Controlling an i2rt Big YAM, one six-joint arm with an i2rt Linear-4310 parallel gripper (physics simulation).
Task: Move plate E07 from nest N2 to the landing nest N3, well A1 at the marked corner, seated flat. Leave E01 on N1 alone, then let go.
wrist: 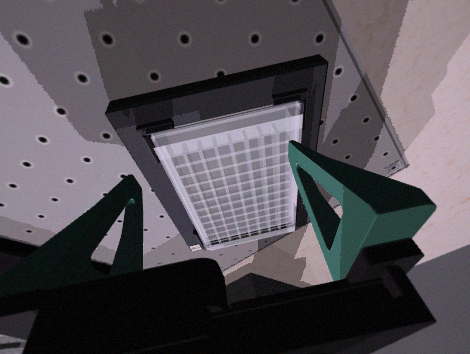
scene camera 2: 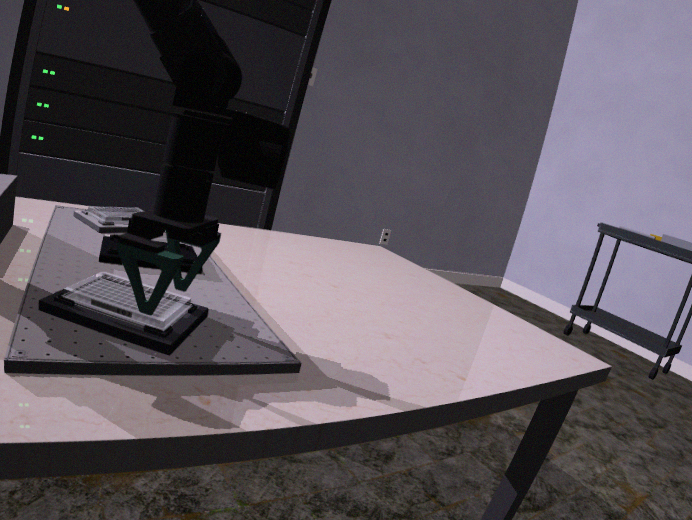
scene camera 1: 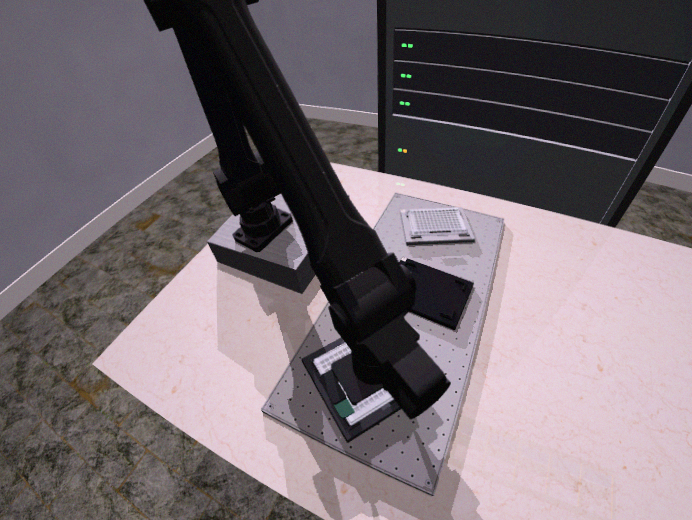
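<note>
A clear gridded plate [scene camera 1: 372,403] [scene camera 2: 106,293] [wrist: 225,190] lies in the nearest dark nest [scene camera 2: 173,342] [wrist: 210,107]. A white mark [wrist: 195,247] shows at one nest corner. My gripper [scene camera 2: 164,299] [wrist: 212,164] is open and empty, pointing down over this plate; in the wrist view one green finger appears left of the nest and the other overlaps the plate's right edge. The middle dark nest [scene camera 1: 441,293] [scene camera 2: 111,251] holds no plate. A second plate [scene camera 1: 438,219] [scene camera 2: 117,212] rests on the far light nest [scene camera 1: 411,241]. Plate and nest labels are unreadable. The arm hides part of the near plate in scene camera 1.
The nests stand on a perforated grey board [scene camera 1: 290,391] [scene camera 2: 251,352] on the table. The arm's base block [scene camera 1: 251,271] stands beside the board. A dark cabinet [scene camera 1: 382,83] with green lights is behind the table. A cart [scene camera 2: 626,329] stands at the far right.
</note>
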